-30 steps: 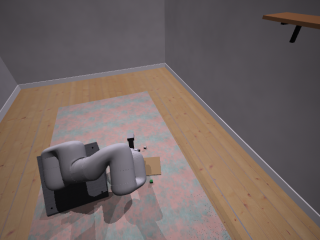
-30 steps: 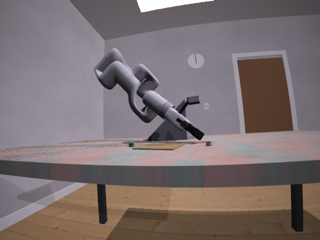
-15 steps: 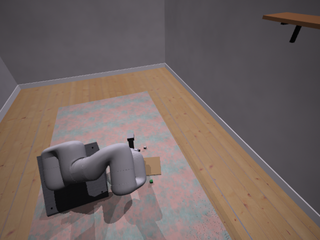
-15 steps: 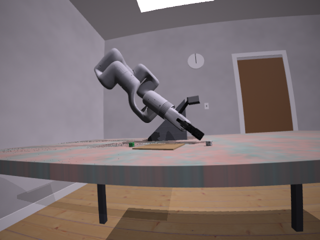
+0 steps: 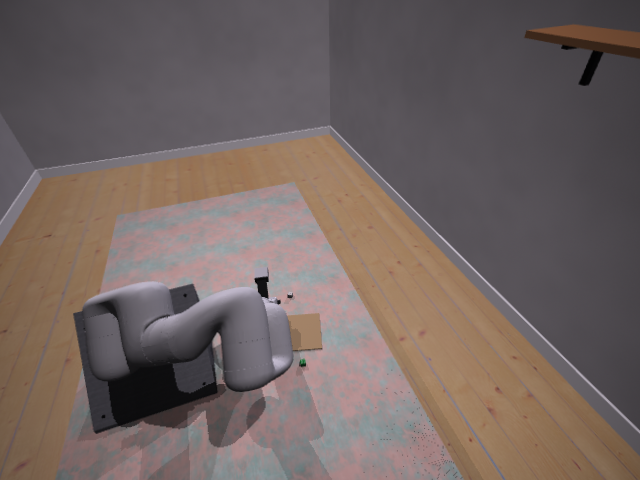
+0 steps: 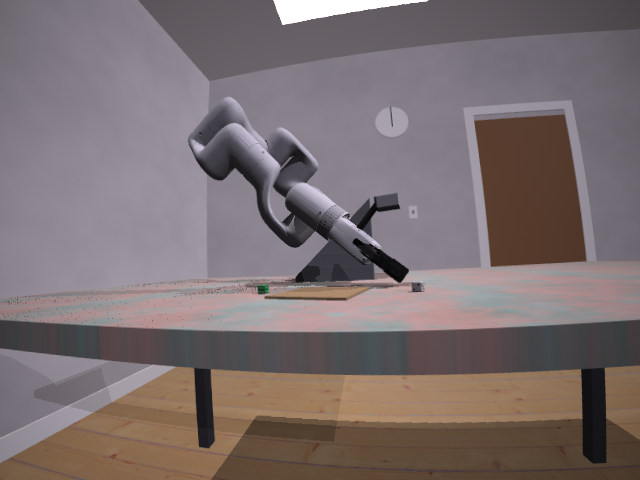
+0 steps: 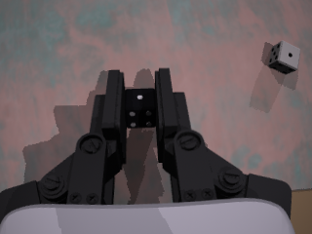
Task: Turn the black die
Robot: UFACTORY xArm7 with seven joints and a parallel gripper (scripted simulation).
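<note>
Now: hand 10 cm short of the white die, 3 cm to the right of it and 2 cm above it. The rest, counted from my hand: green die 25 cm to the right, 8 cm ahead, 2 cm below; then tan mat 14 cm to the right, 10 cm ahead, 3 cm below; then black die 1 cm to the left, 1 cm below.
</note>
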